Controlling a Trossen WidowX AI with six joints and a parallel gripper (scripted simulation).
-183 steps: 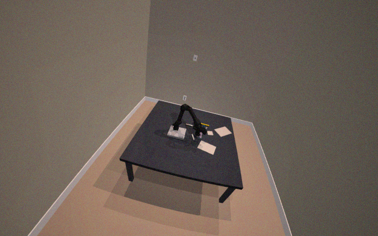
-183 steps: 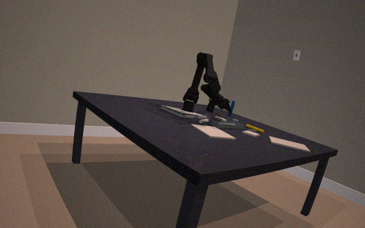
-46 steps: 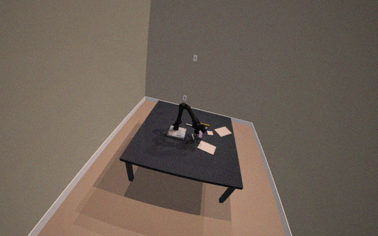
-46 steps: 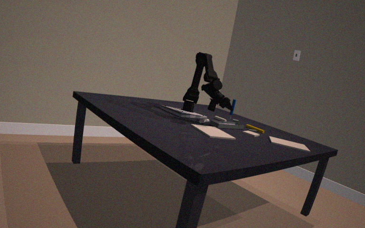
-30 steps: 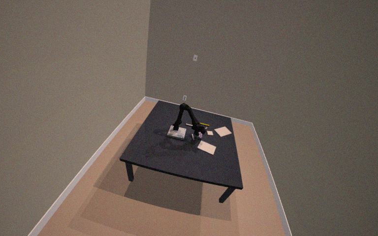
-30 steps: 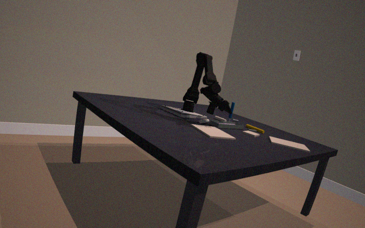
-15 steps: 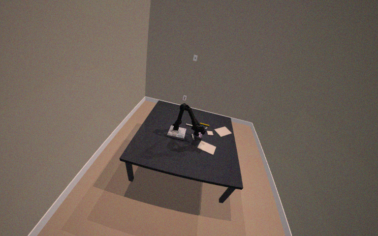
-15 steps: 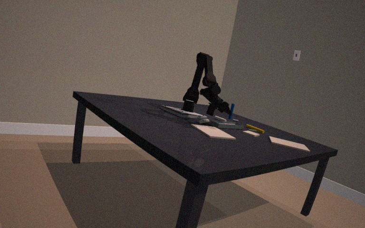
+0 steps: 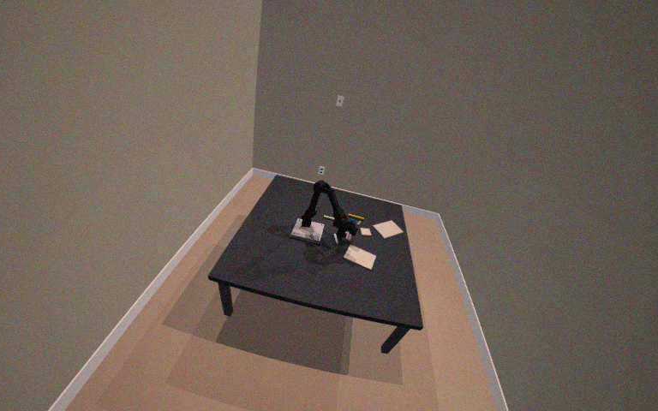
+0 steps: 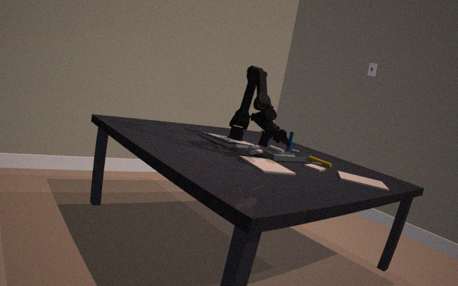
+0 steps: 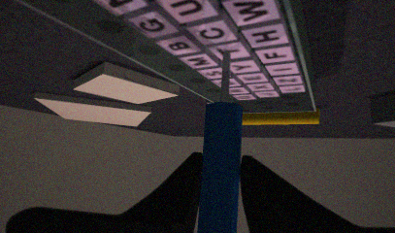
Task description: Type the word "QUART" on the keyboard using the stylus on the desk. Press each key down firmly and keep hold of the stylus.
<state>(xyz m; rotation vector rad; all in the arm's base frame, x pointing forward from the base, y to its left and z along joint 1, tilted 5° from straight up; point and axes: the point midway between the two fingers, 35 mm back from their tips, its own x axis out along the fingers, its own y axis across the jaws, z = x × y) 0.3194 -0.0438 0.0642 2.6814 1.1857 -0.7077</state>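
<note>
Right now my gripper tip is 1 cm above the blue stylus. The rest, counted from my gripper tip: yellow cylinder 8 cm ahead, 20 cm to the left, 6 cm below; then white block 15 cm ahead, 3 cm to the left, 7 cm below; then grey stylus tip 5 cm below.
</note>
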